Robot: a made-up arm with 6 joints. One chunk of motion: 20 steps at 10 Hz.
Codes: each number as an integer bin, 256 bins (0 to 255) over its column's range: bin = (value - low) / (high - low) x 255, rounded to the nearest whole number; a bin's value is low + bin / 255 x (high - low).
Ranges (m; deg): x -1.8..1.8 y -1.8..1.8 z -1.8..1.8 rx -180..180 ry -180..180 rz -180..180
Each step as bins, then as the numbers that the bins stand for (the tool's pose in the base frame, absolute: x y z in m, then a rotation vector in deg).
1 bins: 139 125 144 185 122 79
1 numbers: 0.1624 -0.0353 0.2329 81.18 -7.76 -68.47
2 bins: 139 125 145 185 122 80
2 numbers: 0.1624 -0.0353 0.2471 81.18 -7.76 -67.06
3 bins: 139 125 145 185 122 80
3 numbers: 0.1624 -0.0353 0.2471 81.18 -7.76 -67.06
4 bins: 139 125 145 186 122 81
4 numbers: 0.1624 -0.0353 0.2471 82.59 -7.76 -65.65
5 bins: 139 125 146 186 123 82
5 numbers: 0.1624 -0.0353 0.2612 82.59 -6.35 -64.24
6 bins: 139 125 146 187 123 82
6 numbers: 0.1624 -0.0353 0.2612 84.00 -6.35 -64.24
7 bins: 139 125 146 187 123 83
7 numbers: 0.1624 -0.0353 0.2612 84.00 -6.35 -62.82
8 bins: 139 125 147 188 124 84
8 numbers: 0.1624 -0.0353 0.2753 85.41 -4.94 -61.41
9 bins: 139 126 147 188 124 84
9 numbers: 0.1624 -0.0212 0.2753 85.41 -4.94 -61.41
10 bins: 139 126 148 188 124 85
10 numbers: 0.1624 -0.0212 0.2894 85.41 -4.94 -60.00
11 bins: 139 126 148 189 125 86
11 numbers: 0.1624 -0.0212 0.2894 86.82 -3.53 -58.59
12 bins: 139 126 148 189 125 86
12 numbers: 0.1624 -0.0212 0.2894 86.82 -3.53 -58.59
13 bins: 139 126 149 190 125 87
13 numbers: 0.1624 -0.0212 0.3035 88.24 -3.53 -57.18
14 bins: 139 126 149 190 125 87
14 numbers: 0.1624 -0.0212 0.3035 88.24 -3.53 -57.18
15 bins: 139 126 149 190 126 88
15 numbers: 0.1624 -0.0212 0.3035 88.24 -2.12 -55.76
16 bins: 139 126 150 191 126 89
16 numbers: 0.1624 -0.0212 0.3176 89.65 -2.12 -54.35
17 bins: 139 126 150 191 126 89
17 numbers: 0.1624 -0.0212 0.3176 89.65 -2.12 -54.35
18 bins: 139 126 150 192 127 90
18 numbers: 0.1624 -0.0212 0.3176 91.06 -0.71 -52.94
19 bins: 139 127 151 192 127 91
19 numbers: 0.1624 -0.0071 0.3318 91.06 -0.71 -51.53
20 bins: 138 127 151 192 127 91
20 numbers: 0.1482 -0.0071 0.3318 91.06 -0.71 -51.53
